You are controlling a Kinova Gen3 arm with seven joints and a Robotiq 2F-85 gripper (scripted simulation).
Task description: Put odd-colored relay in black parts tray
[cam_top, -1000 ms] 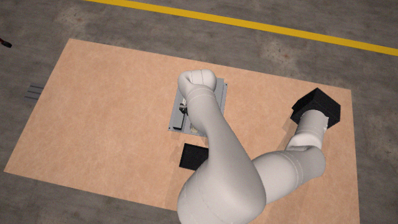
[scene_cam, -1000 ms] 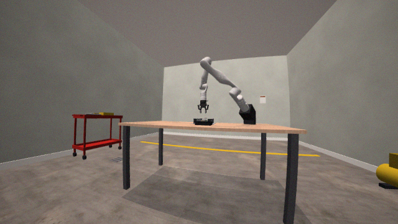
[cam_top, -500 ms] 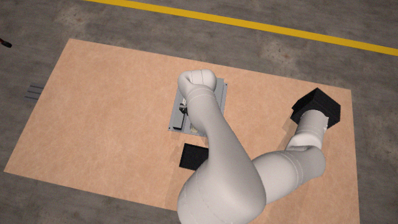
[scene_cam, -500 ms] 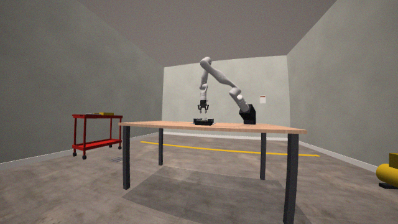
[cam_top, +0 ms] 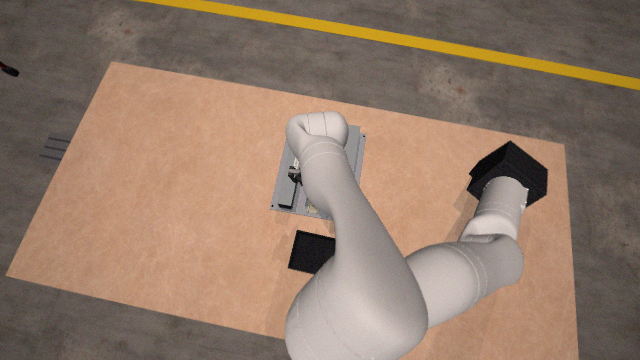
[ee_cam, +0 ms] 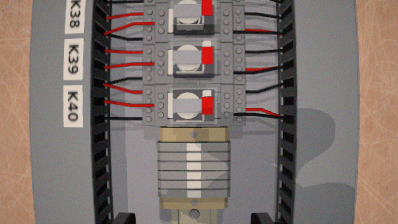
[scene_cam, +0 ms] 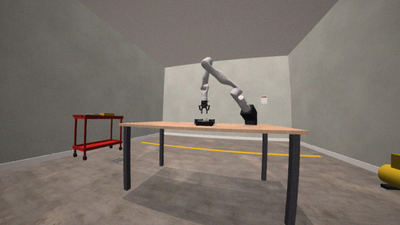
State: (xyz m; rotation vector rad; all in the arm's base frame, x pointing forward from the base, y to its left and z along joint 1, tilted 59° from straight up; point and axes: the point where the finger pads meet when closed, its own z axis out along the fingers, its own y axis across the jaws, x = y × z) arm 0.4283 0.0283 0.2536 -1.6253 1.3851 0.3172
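My gripper is now 19 cm to the left of the dark relay, 9 cm above it and 7 cm short of it. From my hand the other things lie so: grey relay panel 11 cm below, 9 cm to the right, 3 cm ahead; black parts tray 15 cm to the left, 13 cm below, 10 cm behind.
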